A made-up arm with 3 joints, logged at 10 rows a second.
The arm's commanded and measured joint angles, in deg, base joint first. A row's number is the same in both.
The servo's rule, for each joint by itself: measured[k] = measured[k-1] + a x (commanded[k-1-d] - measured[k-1]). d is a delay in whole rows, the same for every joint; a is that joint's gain. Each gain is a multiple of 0.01, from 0.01 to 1. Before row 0 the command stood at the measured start. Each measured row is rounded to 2 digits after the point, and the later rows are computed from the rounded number. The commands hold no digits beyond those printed.
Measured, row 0:
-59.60 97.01 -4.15
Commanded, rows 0 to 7:
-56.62 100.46 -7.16
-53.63 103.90 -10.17
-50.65 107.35 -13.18
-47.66 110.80 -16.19
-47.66 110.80 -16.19
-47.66 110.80 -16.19
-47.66 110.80 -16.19
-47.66 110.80 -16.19
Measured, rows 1 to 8:
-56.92 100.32 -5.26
-53.96 103.76 -7.08
-50.98 107.21 -9.34
-47.99 110.66 -11.87
-47.69 110.79 -13.47
-47.66 110.80 -14.48
-47.66 110.80 -15.11
-47.66 110.80 -15.51
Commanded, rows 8 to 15:
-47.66 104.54 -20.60
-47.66 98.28 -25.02
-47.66 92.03 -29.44
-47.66 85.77 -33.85
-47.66 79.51 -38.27
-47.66 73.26 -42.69
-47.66 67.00 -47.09
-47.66 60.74 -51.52
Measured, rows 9 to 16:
-47.66 104.79 -17.39
-47.66 98.54 -20.21
-47.66 92.29 -23.63
-47.66 86.03 -27.41
-47.66 79.77 -31.43
-47.66 73.52 -35.60
-47.66 67.26 -39.85
-47.66 61.00 -44.17

